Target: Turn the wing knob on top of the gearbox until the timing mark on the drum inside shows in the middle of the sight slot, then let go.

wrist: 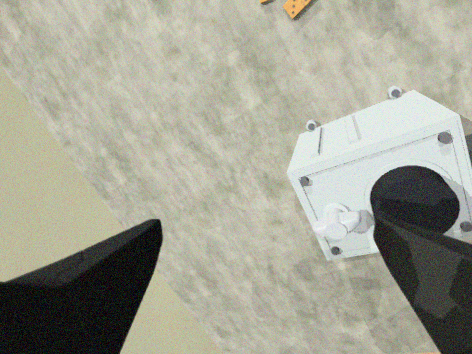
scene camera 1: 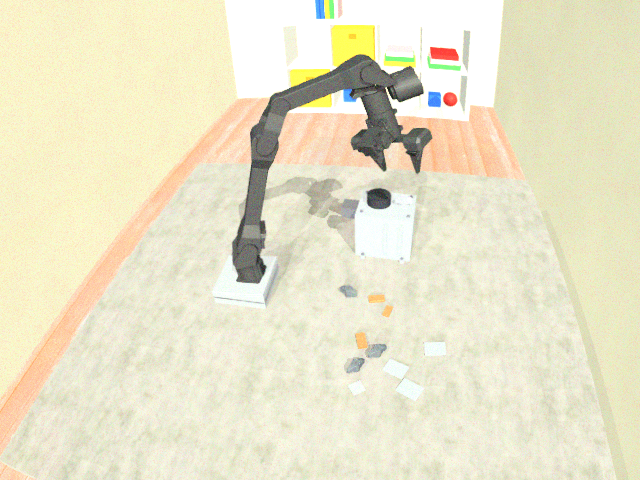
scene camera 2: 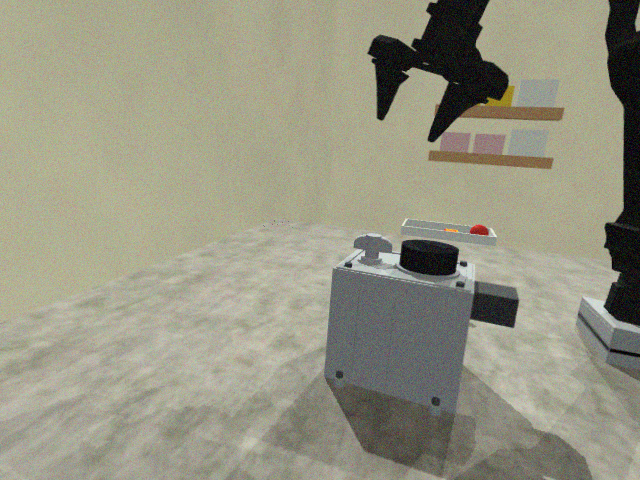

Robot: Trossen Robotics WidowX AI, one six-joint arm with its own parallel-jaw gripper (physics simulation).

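Places are measured from the arm's base along level axes (x back, y right, z up), in metres.
Where they show: gripper, fingertip midpoint: (wrist: 267,228) (scene camera 1: 401,171) (scene camera 2: 403,130); arm's base, link origin: (scene camera 1: 251,274) (scene camera 2: 635,319).
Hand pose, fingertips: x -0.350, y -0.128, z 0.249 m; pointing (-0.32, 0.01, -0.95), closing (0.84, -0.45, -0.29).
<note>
Each offset is from my fingertips to the top centre of the thing. "pt": to the spot under its first point.
The pale grey gearbox {dz -0.125, dx +0.061, dy -0.101 m} (scene camera 1: 385,232) (scene camera 2: 398,330) (wrist: 380,122) stands upright on the mat. Its pale wing knob {dz -0.129, dx -0.006, dy -0.099 m} (scene camera 2: 372,245) (wrist: 339,226) stands up near one end of the top, beside a wide black cylinder {pt dz -0.132, dx +0.060, dy -0.083 m} (scene camera 1: 378,198) (scene camera 2: 429,257) (wrist: 415,195). In the wrist view a side face shows two narrow upright lines; I cannot make out the sight slot's mark. My gripper (scene camera 1: 401,170) (scene camera 2: 405,130) (wrist: 267,228) is open and empty, well above the gearbox top. In the wrist view the knob appears between the fingertips, nearer the right finger, which partly covers the cylinder.
A dark block {pt dz -0.172, dx +0.137, dy -0.082 m} (scene camera 1: 349,208) (scene camera 2: 494,304) juts from the gearbox side. Orange pieces {dz -0.291, dx +0.035, dy +0.115 m} (scene camera 1: 376,298) (wrist: 297,7), grey pieces {dz -0.269, dx +0.008, dy +0.284 m} (scene camera 1: 375,350) and pale cards {dz -0.294, dx -0.120, dy +0.251 m} (scene camera 1: 434,348) lie on the mat. The arm's base (scene camera 1: 227,292) is left of the gearbox. A tray (scene camera 2: 449,236) holds a red ball (scene camera 2: 479,230).
</note>
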